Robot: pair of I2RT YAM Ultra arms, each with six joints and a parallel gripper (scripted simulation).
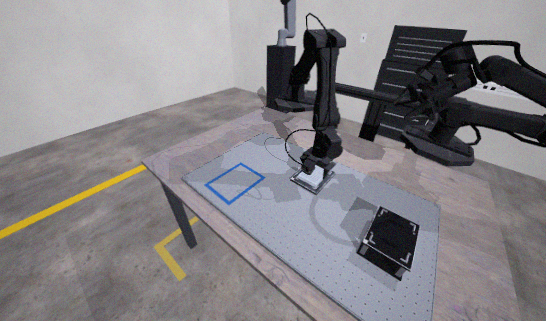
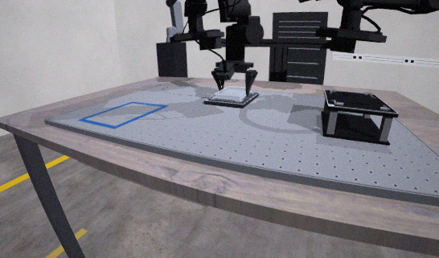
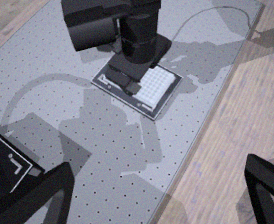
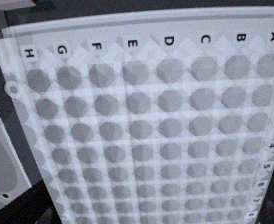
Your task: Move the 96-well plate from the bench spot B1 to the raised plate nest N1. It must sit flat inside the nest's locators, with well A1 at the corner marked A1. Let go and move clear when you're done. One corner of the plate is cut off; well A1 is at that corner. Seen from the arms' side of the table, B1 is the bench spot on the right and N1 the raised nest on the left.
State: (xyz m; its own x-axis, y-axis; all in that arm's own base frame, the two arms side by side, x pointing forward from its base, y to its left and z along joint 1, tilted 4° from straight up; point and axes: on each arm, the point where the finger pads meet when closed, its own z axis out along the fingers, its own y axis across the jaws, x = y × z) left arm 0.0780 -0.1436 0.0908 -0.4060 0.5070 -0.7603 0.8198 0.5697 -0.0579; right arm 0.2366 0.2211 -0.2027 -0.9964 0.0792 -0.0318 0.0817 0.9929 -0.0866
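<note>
Now: the white 96-well plate right at my right hand.
Now: left hand 140 mm short of the white 96-well plate, 200 mm to the left of it and 300 mm above it.
</note>
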